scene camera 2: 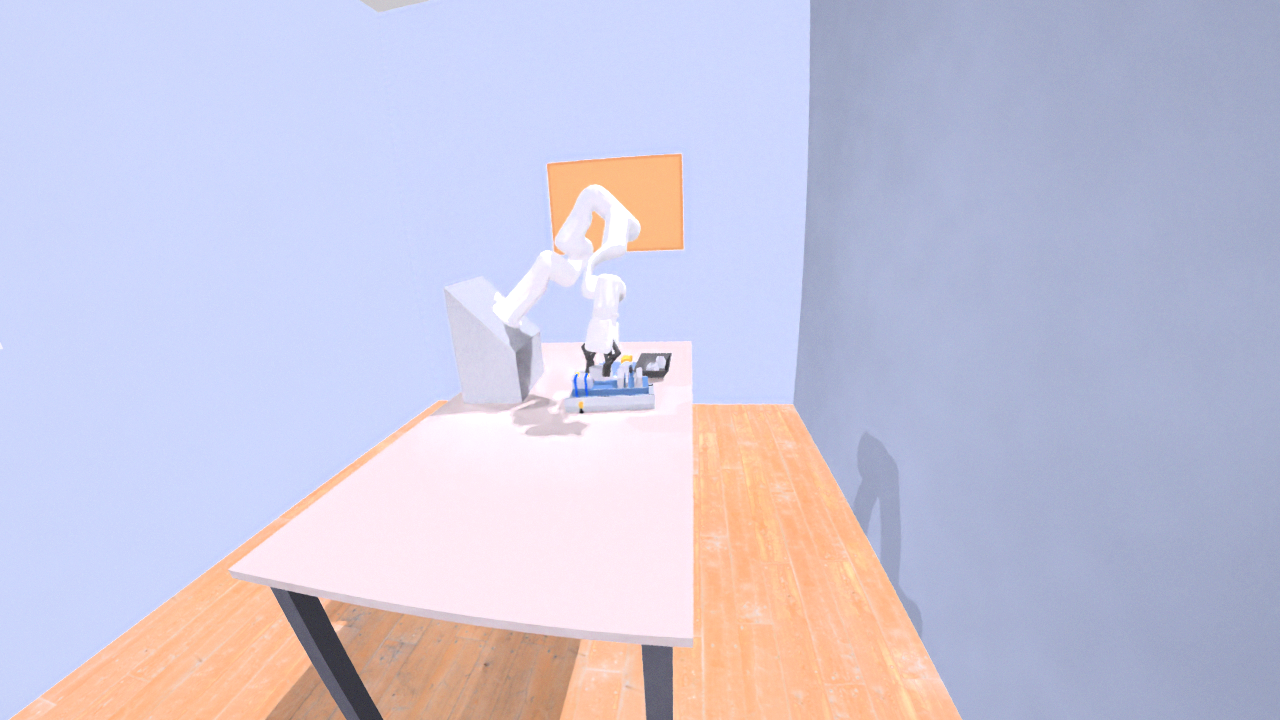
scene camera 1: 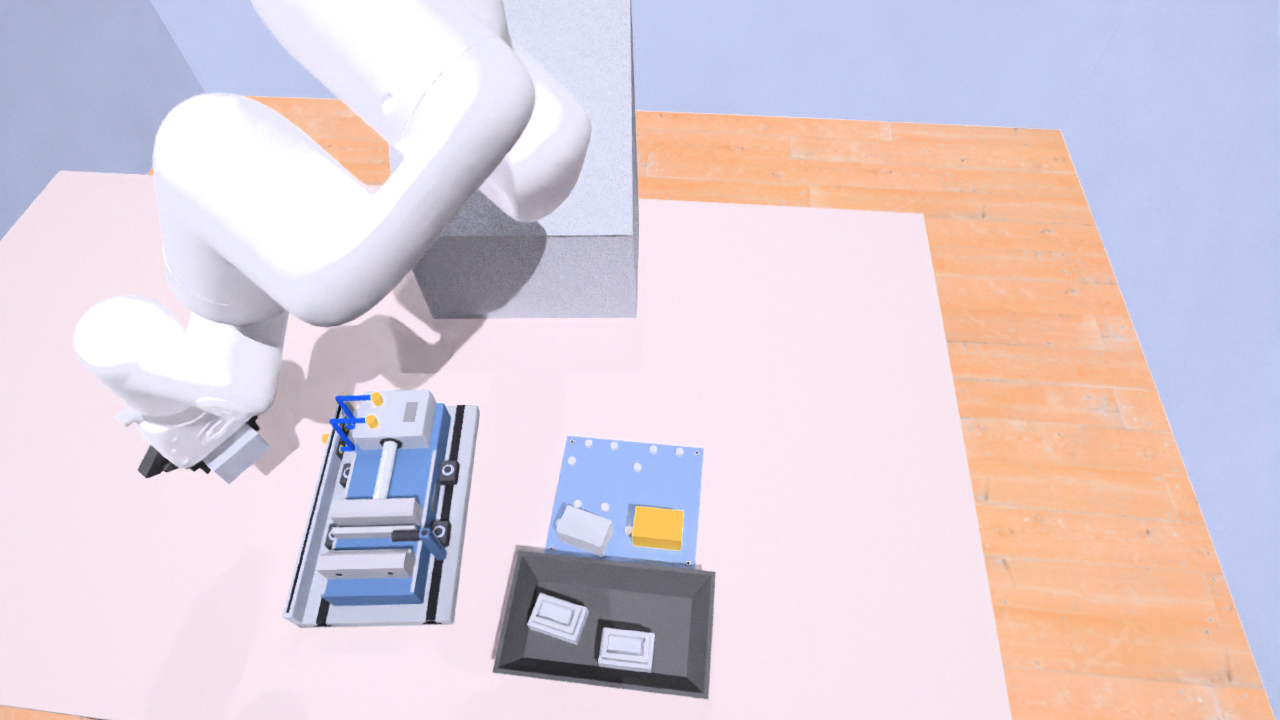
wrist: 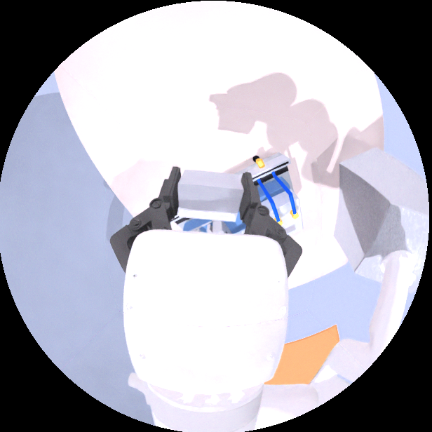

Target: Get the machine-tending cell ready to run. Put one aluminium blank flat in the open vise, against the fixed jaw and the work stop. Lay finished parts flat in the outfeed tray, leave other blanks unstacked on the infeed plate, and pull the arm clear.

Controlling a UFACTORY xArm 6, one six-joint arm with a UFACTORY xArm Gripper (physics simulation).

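Places are measured from the arm's base along level axes (x left, y ahead, z down), in centimetres.
Pixels of known places: gripper, fingertip midpoint: (scene camera 2: 597,374) (scene camera 1: 225,443); arm's base at its link origin: (scene camera 2: 506,316).
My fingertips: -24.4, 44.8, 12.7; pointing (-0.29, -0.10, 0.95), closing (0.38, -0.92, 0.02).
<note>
Ahead of a thing's pixels: the offset from my fingertips to its middle, as dx, dy, dz. "spot": to the spot under its first point.
My gripper (scene camera 2: 598,369) (wrist: 210,178) is shut on a grey aluminium blank {+1.6, +0.7, -0.2} (scene camera 1: 239,452) (wrist: 210,191), held above the table; in scene camera 1 it appears left of the vise. The vise {+16.4, -1.6, +10.3} (scene camera 1: 373,593) has a gap between its rear jaw (scene camera 1: 375,512) and front jaw (scene camera 1: 365,564). A blue work stop {spot: +25.9, +3.7, +7.7} (scene camera 1: 433,543) with a dark rod stands at the gap's right end. The blue infeed plate {+46.0, -9.5, +14.9} (scene camera 1: 590,479) bears a grey blank {+42.2, -3.4, +12.5} (scene camera 1: 584,529), turned slightly, and a yellow block {+51.1, -5.8, +12.7} (scene camera 1: 657,528), apart. Two finished parts {spot: +42.0, +7.6, +12.0} (scene camera 1: 558,616) {spot: +50.6, +9.2, +12.0} (scene camera 1: 626,648) lie flat and apart in the dark outfeed tray {spot: +59.3, +5.6, +11.1} (scene camera 1: 707,631).
Blue hoses {spot: +9.9, -11.2, +4.3} (scene camera 1: 356,398) (wrist: 284,185) with yellow fittings rise at the vise's rear left. A big grey pedestal (scene camera 1: 537,277) (scene camera 2: 483,344) (wrist: 357,210) stands behind. The tray adjoins the infeed plate's front edge, right of the vise. The arm reaches over the table's left part.
</note>
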